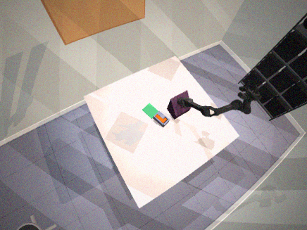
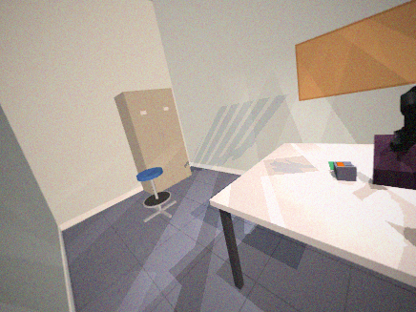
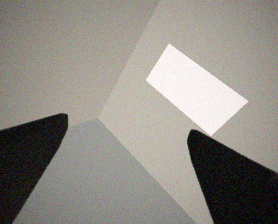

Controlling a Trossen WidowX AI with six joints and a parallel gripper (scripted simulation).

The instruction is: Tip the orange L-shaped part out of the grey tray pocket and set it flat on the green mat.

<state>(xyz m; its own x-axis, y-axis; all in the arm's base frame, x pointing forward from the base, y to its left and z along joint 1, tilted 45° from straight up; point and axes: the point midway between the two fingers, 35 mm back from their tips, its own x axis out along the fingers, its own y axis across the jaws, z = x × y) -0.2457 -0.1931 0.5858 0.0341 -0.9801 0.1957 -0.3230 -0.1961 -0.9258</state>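
Now: the orange l-shaped part 540 mm ahead of my gripper tip, 190 mm to the right of it and 690 mm below it. From my gripper tip the other things lie so: green mat (610 mm ahead, 340 mm to the right, 750 mm below).
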